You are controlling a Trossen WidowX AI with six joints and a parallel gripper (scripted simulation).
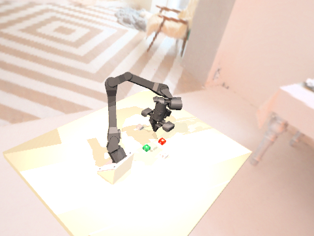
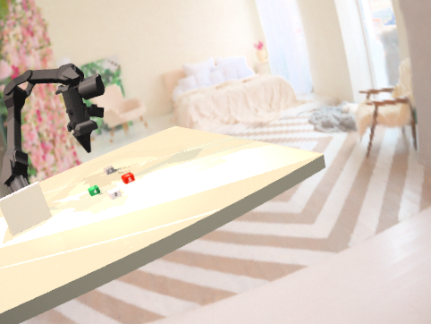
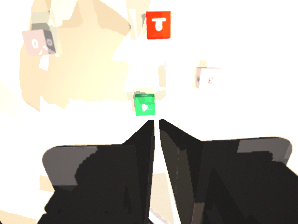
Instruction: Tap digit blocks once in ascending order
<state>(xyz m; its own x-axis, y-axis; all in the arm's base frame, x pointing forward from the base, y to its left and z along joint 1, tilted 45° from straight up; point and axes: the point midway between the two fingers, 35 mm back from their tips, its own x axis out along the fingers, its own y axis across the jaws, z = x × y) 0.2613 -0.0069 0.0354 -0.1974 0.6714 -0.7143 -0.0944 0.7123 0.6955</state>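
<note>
Right now my gripper tip is 12 cm above the red block and 9 cm short of it. From my gripper tip the other things lie so: green block (12 cm below, 3 cm behind, 1 cm to the left); white block (12 cm below, 9 cm to the right, 2 cm ahead).
</note>
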